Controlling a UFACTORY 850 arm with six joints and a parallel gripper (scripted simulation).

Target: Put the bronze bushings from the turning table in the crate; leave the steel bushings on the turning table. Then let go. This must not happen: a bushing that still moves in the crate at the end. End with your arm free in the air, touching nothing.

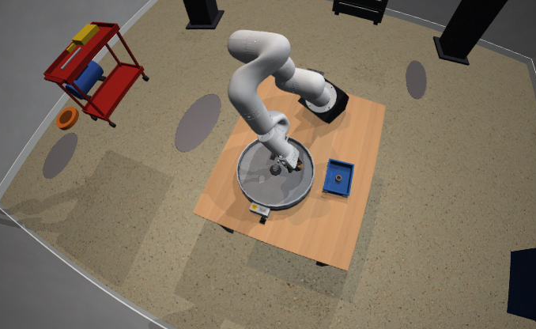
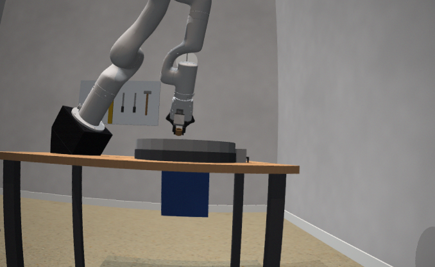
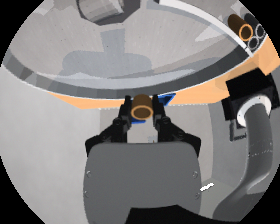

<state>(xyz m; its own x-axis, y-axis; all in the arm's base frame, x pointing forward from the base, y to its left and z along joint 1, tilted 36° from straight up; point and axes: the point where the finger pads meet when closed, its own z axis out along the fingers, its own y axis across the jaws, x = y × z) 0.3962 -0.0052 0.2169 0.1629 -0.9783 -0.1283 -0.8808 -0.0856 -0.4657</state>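
The blue crate lies 10 mm behind my hand, 240 mm to the left of it and 120 mm below it. Round my hand: grey turning table (10 mm ahead, 110 mm to the right, 90 mm below).
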